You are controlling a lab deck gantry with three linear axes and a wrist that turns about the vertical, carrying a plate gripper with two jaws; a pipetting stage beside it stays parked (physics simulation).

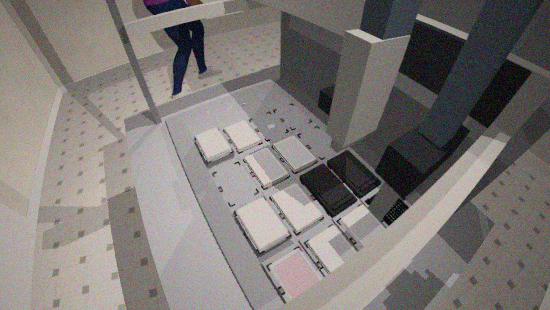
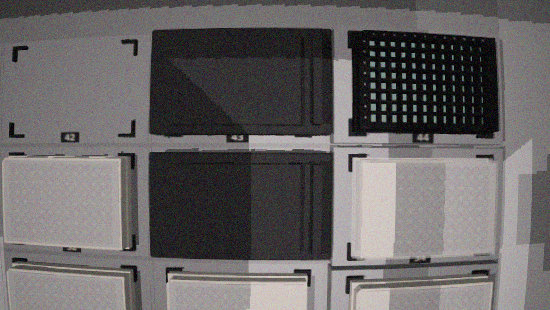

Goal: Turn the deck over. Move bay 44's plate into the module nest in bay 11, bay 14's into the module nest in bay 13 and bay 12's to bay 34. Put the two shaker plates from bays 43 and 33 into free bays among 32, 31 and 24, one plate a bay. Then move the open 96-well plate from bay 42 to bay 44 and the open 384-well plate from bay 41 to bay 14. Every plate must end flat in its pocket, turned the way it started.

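Pixels of known places: gripper, between the fingertips: (image 1: 387, 203); robot's base, origin of its link: (image 1: 196, 142).
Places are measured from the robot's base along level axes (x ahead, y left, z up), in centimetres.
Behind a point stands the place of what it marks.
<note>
My gripper's dark head (image 1: 407, 182) stands beyond the deck; its jaws do not show. A black 96-well plate (image 1: 396, 211) {x 57.0, y 36.5, z 2.7 cm} (image 2: 425, 82) {x 55.1, y 36.3, z 2.8 cm} lies in bay 44. Black shakers fill bay 43 (image 1: 352, 172) {x 39.8, y 35.3, z 2.3 cm} (image 2: 215, 85) {x 37.7, y 35.9, z 2.4 cm} and bay 33 (image 1: 327, 190) {x 40.5, y 24.6, z 2.4 cm} (image 2: 215, 205) {x 37.7, y 26.0, z 2.4 cm}, with no separate plates discernible on them. Pale plates lie in bay 34 (image 1: 359, 221) {x 52.8, y 25.4, z 2.9 cm} (image 2: 420, 205) {x 54.6, y 26.1, z 2.9 cm}, bay 32 (image 1: 296, 153) {x 23.9, y 25.8, z 1.4 cm} (image 2: 62, 200) {x 23.2, y 25.9, z 1.4 cm} and bay 24 (image 1: 327, 247) {x 53.4, y 14.1, z 2.9 cm} (image 2: 420, 299) {x 55.0, y 18.0, z 2.9 cm}. A pink plate (image 1: 296, 275) {x 54.7, y 4.2, z 2.8 cm} lies in bay 14. White plates sit on bays 11 (image 1: 213, 142) {x 7.0, y 4.5, z 3.3 cm} and 13 (image 1: 262, 222) {x 39.5, y 4.4, z 3.3 cm}. Bays 12 (image 1: 235, 182) {x 22.8, y 4.6, z 0.0 cm} and 42 (image 2: 70, 90) {x 22.7, y 36.4, z 0.0 cm} hold no plate.
More pale plates stand in bay 21 (image 1: 242, 134) {x 6.9, y 15.1, z 1.4 cm}, bay 22 (image 1: 266, 167) {x 23.7, y 14.8, z 1.4 cm} (image 2: 65, 295) {x 23.0, y 16.9, z 1.4 cm} and bay 23 (image 1: 296, 207) {x 39.7, y 14.6, z 1.4 cm} (image 2: 235, 296) {x 39.2, y 17.7, z 1.4 cm}. A beige column (image 1: 367, 90) {x 45.3, y 20.1, z 38.9 cm} rises beside the gripper. A pale beam (image 1: 425, 220) {x 62.3, y 8.5, z 40.0 cm} crosses the near side. A person (image 1: 185, 45) stands behind the deck.
</note>
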